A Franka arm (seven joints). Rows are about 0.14 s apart.
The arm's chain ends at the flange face. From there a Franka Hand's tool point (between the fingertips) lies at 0.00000 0.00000 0.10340 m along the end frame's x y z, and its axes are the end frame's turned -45 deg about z.
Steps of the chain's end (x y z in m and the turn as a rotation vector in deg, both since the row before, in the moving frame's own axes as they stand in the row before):
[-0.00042 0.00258 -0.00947 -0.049 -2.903 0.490]
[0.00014 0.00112 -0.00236 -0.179 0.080 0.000]
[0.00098 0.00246 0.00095 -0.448 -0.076 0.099]
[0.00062 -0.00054 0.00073 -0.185 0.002 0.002]
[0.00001 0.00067 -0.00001 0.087 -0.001 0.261]
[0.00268 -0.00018 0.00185 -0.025 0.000 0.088]
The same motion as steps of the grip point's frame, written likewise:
[-0.00587 -0.00213 -0.00960 2.018 -2.087 0.490]
[-0.00082 0.00122 -0.00236 -0.183 -0.070 0.000]
[-0.00172 0.00291 0.00095 -0.263 -0.371 0.099]
[0.00059 0.00030 0.00073 -0.132 -0.129 0.002]
[-0.00036 0.00037 -0.00001 0.062 0.061 0.261]
[0.00199 0.00180 0.00185 -0.018 -0.018 0.088]

